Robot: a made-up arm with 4 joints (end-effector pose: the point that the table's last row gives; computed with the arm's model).
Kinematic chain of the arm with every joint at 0, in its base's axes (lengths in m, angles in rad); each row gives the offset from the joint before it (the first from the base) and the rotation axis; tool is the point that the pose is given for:
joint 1: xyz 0 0 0.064 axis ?
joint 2: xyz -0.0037 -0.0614 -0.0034 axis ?
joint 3: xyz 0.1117 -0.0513 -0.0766 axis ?
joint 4: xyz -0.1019 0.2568 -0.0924 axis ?
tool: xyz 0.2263 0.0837 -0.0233
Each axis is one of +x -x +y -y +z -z.
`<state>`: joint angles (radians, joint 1 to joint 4).
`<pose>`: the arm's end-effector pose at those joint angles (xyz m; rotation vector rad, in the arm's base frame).
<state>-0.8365 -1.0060 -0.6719 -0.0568</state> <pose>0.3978 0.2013 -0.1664 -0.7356 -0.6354 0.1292</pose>
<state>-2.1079 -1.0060 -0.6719 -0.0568</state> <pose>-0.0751 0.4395 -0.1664 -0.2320 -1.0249 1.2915</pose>
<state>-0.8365 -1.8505 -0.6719 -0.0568</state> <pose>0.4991 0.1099 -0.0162 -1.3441 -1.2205 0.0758</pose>
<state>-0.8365 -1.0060 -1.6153 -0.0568</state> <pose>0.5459 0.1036 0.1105 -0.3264 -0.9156 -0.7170</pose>
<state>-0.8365 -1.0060 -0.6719 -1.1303</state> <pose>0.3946 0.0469 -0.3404 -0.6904 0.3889 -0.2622</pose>
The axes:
joint 1: -z
joint 2: +x
joint 3: +z
joint 4: -y

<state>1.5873 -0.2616 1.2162 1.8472</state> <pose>-0.1061 0.2621 0.1307 -0.3559 -1.5650 -0.2075</pose>
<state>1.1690 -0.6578 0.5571 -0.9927</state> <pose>-0.1188 0.0257 -0.3792 -0.1099 1.4512 -0.7883</pose>
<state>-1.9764 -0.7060 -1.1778 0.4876</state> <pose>-0.0619 0.4787 0.0110 0.1967 -1.1867 0.7709</pose>
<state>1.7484 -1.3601 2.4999 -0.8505</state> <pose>-0.4435 0.2012 0.2859 0.4557 1.9532 0.9850</pose>
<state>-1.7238 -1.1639 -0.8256 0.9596</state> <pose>-0.0582 0.3858 -0.0714 0.0629 -2.0351 0.9898</pose>
